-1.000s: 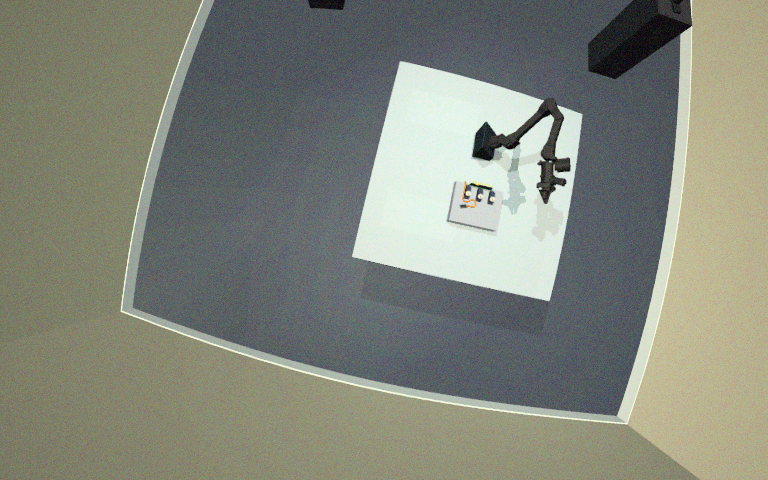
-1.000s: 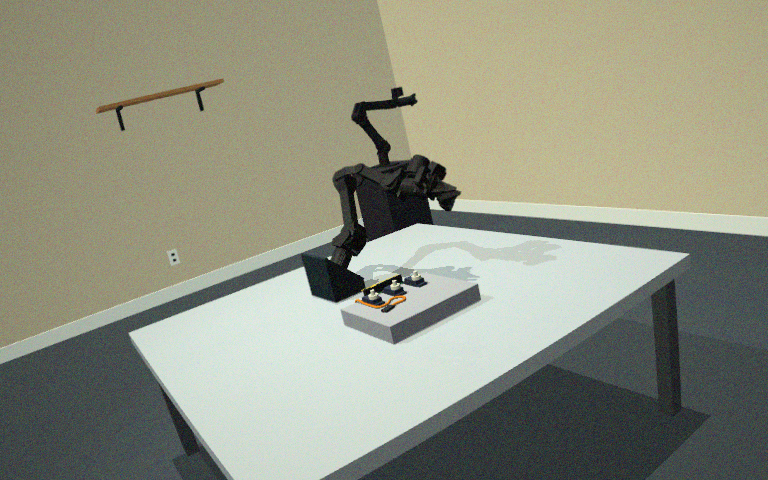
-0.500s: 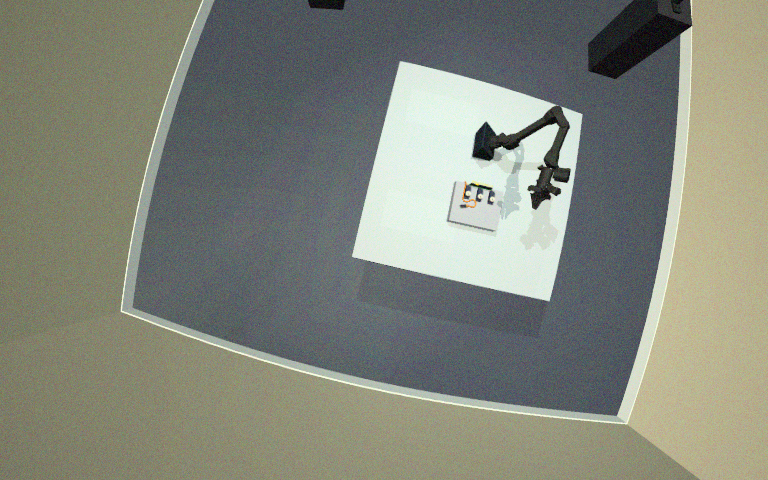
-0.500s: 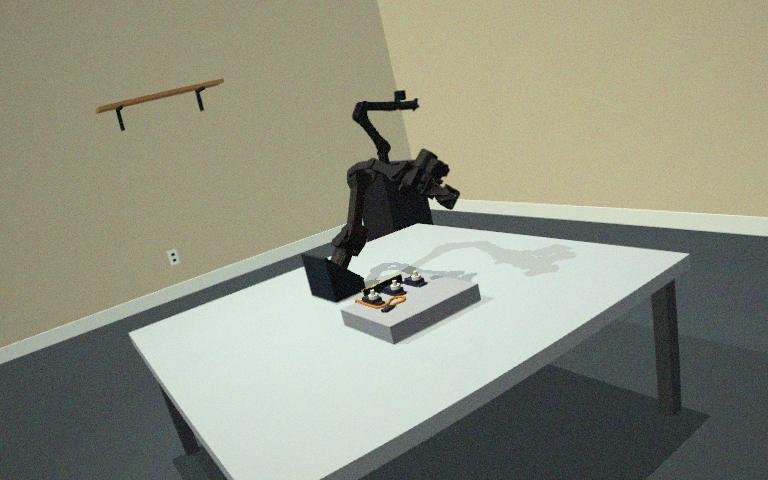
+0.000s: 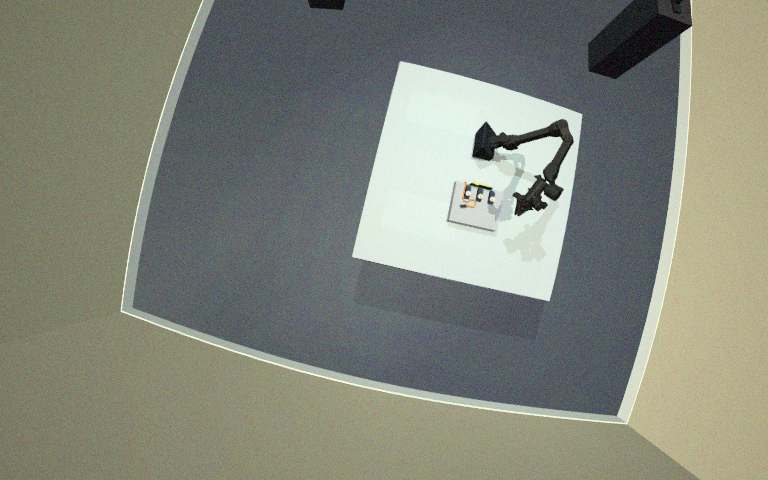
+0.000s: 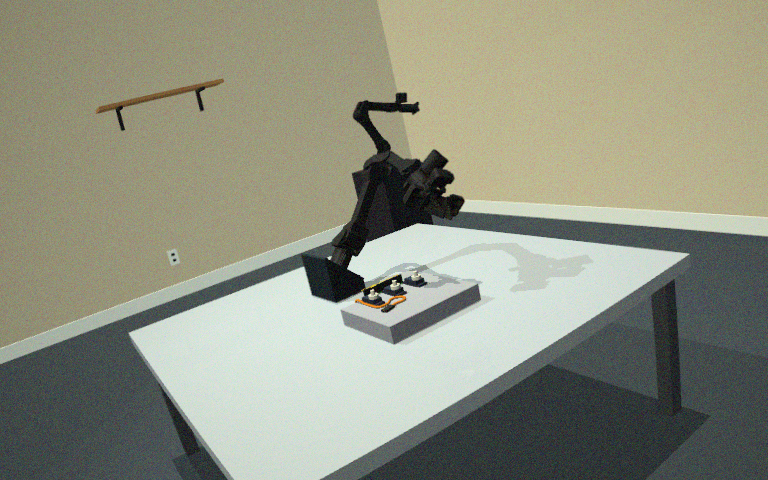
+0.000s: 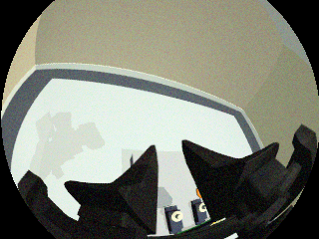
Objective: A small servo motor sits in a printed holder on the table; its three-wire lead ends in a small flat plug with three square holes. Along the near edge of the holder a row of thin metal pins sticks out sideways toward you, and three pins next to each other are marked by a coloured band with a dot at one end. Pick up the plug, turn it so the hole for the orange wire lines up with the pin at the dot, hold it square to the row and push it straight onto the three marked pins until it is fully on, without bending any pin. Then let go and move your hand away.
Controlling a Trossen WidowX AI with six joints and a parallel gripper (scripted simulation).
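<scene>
Right now my gripper tip is 17 cm past the yellow band, 17 cm to the left of it and 16 cm above it. Round my gripper tip: grey printed holder: 1 cm behind, 15 cm to the right, 20 cm below.
</scene>
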